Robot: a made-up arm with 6 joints. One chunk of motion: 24 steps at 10 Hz.
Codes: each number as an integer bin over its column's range. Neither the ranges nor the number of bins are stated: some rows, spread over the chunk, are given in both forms.
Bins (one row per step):
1: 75 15 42 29 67 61
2: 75 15 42 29 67 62
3: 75 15 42 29 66 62
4: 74 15 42 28 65 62
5: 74 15 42 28 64 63
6: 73 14 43 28 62 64
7: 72 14 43 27 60 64
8: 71 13 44 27 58 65
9: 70 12 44 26 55 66
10: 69 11 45 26 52 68
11: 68 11 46 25 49 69
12: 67 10 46 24 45 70
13: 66 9 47 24 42 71
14: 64 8 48 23 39 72
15: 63 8 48 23 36 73
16: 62 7 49 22 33 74
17: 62 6 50 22 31 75
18: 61 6 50 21 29 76
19: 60 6 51 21 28 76
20: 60 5 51 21 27 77
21: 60 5 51 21 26 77
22: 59 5 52 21 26 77
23: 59 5 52 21 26 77
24: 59 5 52 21 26 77
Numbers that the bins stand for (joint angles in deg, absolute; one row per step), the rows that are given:
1: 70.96 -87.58 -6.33 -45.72 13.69 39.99
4: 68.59 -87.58 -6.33 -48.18 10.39 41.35
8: 61.49 -93.70 -1.21 -50.63 -1.16 45.43
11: 54.39 -99.82 3.92 -55.54 -16.00 50.87
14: 44.92 -109.01 9.05 -60.45 -32.50 54.95
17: 40.18 -115.13 14.18 -62.90 -45.70 59.04
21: 35.45 -118.19 16.74 -65.36 -53.94 61.76
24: 33.08 -118.19 19.30 -65.36 -53.94 61.76
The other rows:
2: 70.96 -87.58 -6.33 -45.72 13.69 41.35
3: 70.96 -87.58 -6.33 -45.72 12.04 41.35
5: 68.59 -87.58 -6.33 -48.18 8.74 42.71
6: 66.22 -90.64 -3.77 -48.18 5.44 44.07
7: 63.86 -90.64 -3.77 -50.63 2.14 44.07
9: 59.12 -96.76 -1.21 -53.08 -6.11 46.79
10: 56.75 -99.82 1.36 -53.08 -11.06 49.51
12: 52.02 -102.88 3.92 -57.99 -22.60 52.23
13: 49.65 -105.95 6.49 -57.99 -27.55 53.59
15: 42.55 -109.01 9.05 -60.45 -37.45 56.31
16: 40.18 -112.07 11.61 -62.90 -42.40 57.67
18: 37.82 -115.13 14.18 -65.36 -48.99 60.40
19: 35.45 -115.13 16.74 -65.36 -50.64 60.40
20: 35.45 -118.19 16.74 -65.36 -52.29 61.76
22: 33.08 -118.19 19.30 -65.36 -53.94 61.76
23: 33.08 -118.19 19.30 -65.36 -53.94 61.76

